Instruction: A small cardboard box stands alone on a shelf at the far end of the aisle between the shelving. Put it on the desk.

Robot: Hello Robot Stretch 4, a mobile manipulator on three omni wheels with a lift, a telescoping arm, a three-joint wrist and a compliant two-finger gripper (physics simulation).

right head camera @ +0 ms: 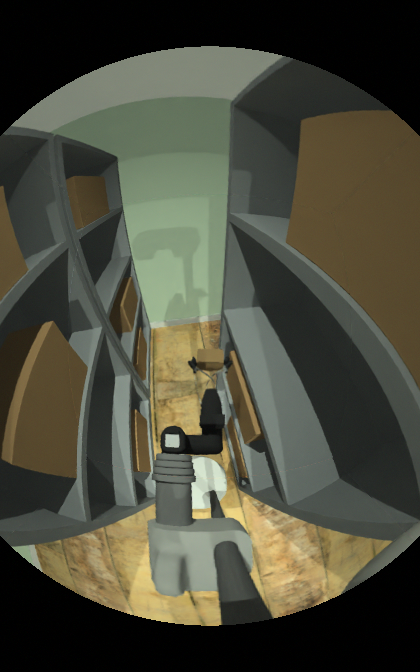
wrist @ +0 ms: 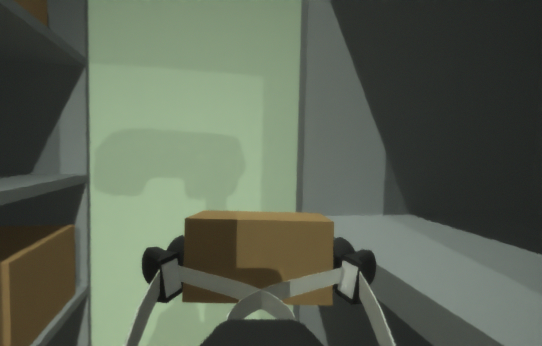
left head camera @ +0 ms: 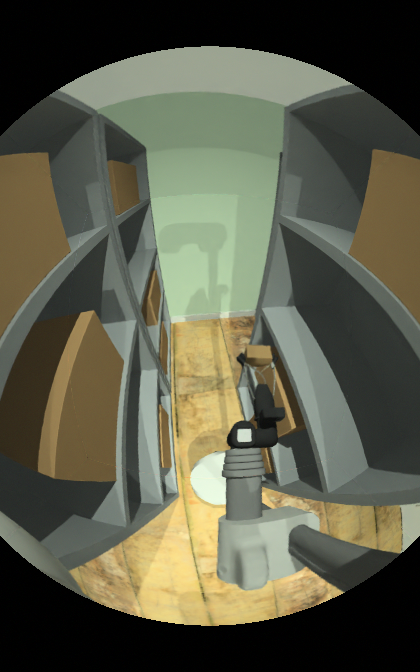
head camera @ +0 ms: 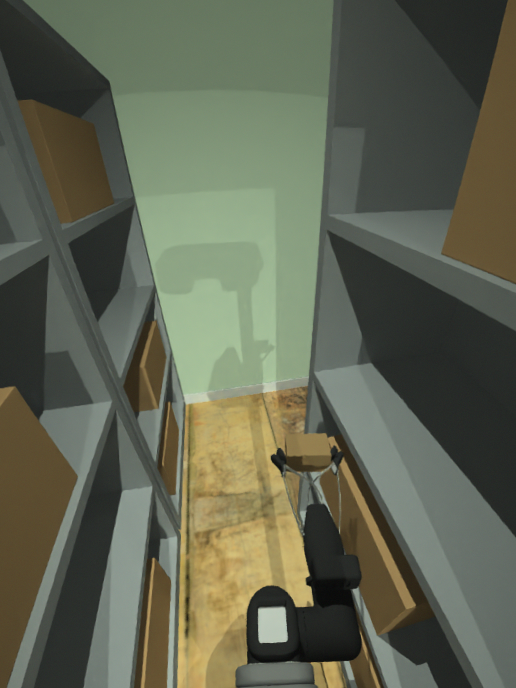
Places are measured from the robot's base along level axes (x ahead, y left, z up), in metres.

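Where they show: gripper, fingertip midpoint: [wrist: 263, 256] [head camera: 306, 448].
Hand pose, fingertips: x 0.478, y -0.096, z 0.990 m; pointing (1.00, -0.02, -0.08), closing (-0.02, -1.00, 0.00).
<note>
After its pixels a point has its place.
The small cardboard box [head camera: 307, 449] @[x 0.451, y -0.090, z 1.024 m] [left head camera: 258, 355] [right head camera: 210, 358] [wrist: 270, 255] @[x 0.433, y -0.098, z 1.005 m] is held upright between the two dark fingertips, clear of the shelves. My gripper [head camera: 307, 459] @[x 0.478, y -0.096, z 0.990 m] [left head camera: 258, 360] [right head camera: 210, 365] [wrist: 263, 256] @[x 0.478, y -0.096, z 0.990 m] is shut on it, with one fingertip at each short side. In the head view the box hangs over the aisle floor, close beside the right-hand shelving. The box hides part of what lies beyond it. The desk does not show in these views.
Grey shelving stands close on both sides, the left unit [head camera: 83, 333] @[x 0.687, y 0.435, z 1.191 m] and the right unit [head camera: 427, 422] @[x 0.550, y -0.419, z 0.964 m], both holding larger cardboard boxes. One larger box [head camera: 366, 533] @[x 0.390, y -0.249, z 0.746 m] lies beside the wrist on a low right shelf. A green wall [head camera: 222, 144] @[x 1.731, y 0.130, z 1.620 m] closes the aisle's far end.
</note>
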